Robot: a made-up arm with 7 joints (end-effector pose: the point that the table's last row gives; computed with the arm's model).
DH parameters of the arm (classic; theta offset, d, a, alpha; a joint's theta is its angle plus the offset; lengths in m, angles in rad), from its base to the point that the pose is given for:
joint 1: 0 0.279 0 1.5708
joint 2: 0 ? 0 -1.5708
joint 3: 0 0.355 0.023 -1.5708
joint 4: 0 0.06 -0.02 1.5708
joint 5: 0 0.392 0 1.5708
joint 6: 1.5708 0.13 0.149 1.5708
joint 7: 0 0.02 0 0
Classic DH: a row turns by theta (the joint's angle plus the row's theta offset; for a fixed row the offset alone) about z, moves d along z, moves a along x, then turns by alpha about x.
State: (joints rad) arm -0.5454 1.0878 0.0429 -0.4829 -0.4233 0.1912 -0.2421
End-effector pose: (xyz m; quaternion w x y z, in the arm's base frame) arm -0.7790 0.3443 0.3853 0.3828 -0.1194 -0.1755 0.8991
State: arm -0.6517 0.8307 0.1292 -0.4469 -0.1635 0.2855 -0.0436
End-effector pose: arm -0.7018 0.3586 0.6385 0.3217 -0.0033 -0.0309 0.9463
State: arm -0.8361 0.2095 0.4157 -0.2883 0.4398 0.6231 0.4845
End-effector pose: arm -0.3242 0.0839 1.0884 0.1815 -0.2894 -0.0614 -0.9378
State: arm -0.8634 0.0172 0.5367 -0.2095 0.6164 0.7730 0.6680
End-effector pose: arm -0.1688 -0.0764 1.1309 0.4146 -0.3106 -0.0048 -0.8553
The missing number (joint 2, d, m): 0.042
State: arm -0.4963 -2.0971 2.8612 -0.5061 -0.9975 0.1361 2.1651
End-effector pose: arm 0.3699 -0.3481 -0.4019 0.2956 0.3302 0.6464 0.6211
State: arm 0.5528 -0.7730 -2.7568 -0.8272 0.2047 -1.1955 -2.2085
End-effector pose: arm 0.5138 0.3928 0.7055 0.5367 0.5596 0.1651 -0.6096
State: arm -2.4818 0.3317 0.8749 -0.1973 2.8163 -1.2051 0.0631
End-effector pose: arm 0.3910 0.3403 0.8944 0.0144 -0.8365 -0.5426 0.0749
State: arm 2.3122 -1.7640 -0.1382 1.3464 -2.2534 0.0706 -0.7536
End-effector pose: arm -0.3418 0.3447 -0.3629 0.6893 -0.6236 0.2909 0.2268
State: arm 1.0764 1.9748 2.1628 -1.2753 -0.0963 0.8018 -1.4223
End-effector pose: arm 0.1445 -0.6261 0.4315 0.6206 0.6809 0.2399 -0.3061
